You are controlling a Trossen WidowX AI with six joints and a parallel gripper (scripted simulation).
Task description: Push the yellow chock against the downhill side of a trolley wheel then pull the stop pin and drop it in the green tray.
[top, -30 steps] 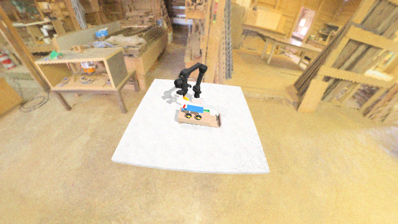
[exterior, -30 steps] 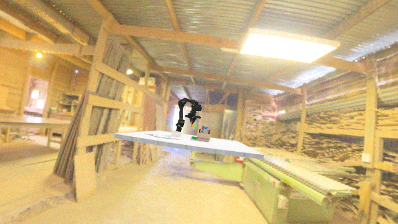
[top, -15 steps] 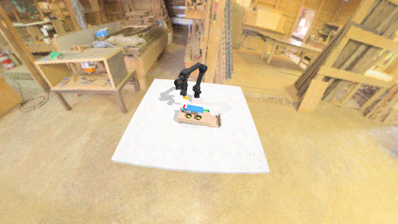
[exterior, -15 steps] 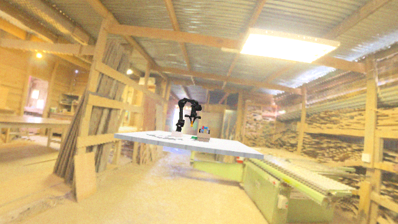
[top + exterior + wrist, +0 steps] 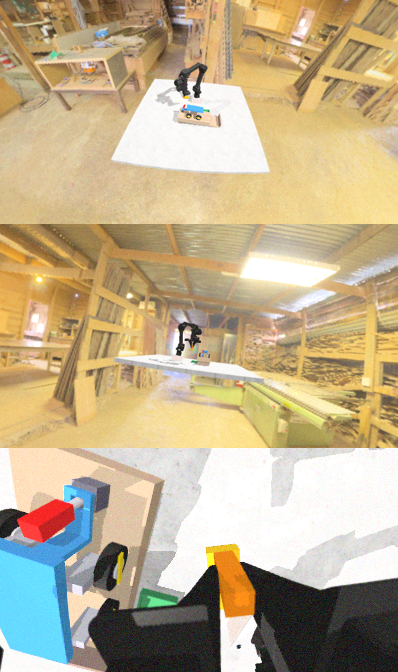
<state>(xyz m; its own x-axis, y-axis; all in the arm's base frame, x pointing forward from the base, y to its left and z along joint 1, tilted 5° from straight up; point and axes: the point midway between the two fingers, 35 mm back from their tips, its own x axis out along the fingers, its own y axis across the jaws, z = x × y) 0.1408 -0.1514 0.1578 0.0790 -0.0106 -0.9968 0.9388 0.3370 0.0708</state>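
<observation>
Right now my gripper tip is 10 mm past the yellow chock, 20 mm to the right of it and 10 mm above it. The rest, counted from my gripper tip: red-headed stop pin 130 mm ahead, 10 mm to the right, 40 mm below; then ramp 170 mm ahead, 100 mm to the left, 130 mm below; then blue trolley 170 mm ahead, 90 mm to the left, 60 mm below.
</observation>
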